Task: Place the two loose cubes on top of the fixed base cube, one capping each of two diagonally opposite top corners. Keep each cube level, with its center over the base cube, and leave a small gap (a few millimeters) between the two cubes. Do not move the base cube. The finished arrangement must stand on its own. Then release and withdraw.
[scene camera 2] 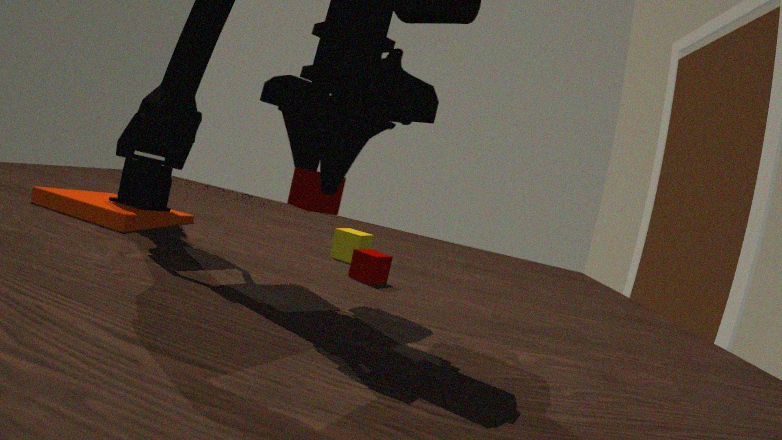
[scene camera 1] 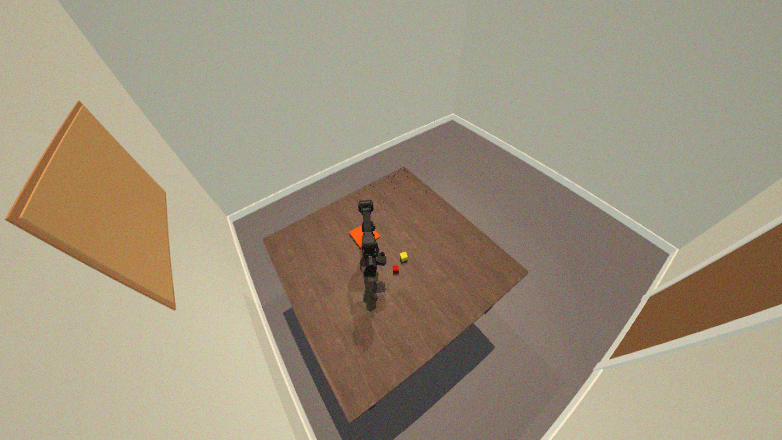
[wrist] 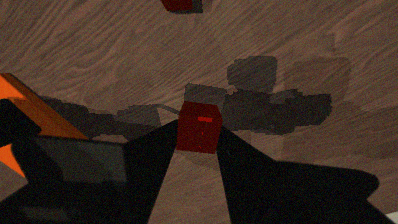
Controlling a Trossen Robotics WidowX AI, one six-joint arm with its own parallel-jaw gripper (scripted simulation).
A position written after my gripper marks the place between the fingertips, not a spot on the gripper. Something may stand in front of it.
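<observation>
With my gripper (scene camera 2: 315, 190), which I can also see from the wrist (wrist: 198, 126), I am carrying a red cube (scene camera 2: 305, 192). Another red cube (scene camera 2: 369, 266) is visible to me, and so is a yellow base cube (scene camera 2: 345, 240), though in the wrist view the yellow base cube is out of frame.
</observation>
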